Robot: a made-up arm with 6 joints.
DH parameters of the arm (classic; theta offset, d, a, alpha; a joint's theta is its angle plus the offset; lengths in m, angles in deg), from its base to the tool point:
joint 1: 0 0.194 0 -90
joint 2: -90 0 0.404 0
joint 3: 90 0.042 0 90
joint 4: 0 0.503 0 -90
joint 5: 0 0 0 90
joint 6: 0 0.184 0 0
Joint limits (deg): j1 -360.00..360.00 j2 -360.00..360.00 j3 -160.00..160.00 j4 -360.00..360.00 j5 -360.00..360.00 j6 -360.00..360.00
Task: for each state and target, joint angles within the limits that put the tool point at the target. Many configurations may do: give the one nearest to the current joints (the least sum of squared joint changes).
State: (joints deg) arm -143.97 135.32 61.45 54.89 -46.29 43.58
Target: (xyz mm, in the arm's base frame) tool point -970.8 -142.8 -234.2
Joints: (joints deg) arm -170.64 105.95 16.34 50.55 -24.49 43.58
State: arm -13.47 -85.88 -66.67 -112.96 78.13 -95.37
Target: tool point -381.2 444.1 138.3
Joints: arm -59.54 -44.00 -83.29 -123.57 108.43 -95.37
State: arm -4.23 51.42 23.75 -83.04 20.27 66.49
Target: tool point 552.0 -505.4 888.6
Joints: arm -36.52 30.13 26.13 -83.39 40.89 66.49
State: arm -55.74 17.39 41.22 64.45 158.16 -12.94
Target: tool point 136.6 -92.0 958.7
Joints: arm -84.17 -2.39 6.81 41.94 136.56 -12.94
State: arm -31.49 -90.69 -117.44 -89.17 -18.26 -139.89
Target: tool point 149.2 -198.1 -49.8
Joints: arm -58.81 -93.39 -157.92 -90.16 5.28 -139.89
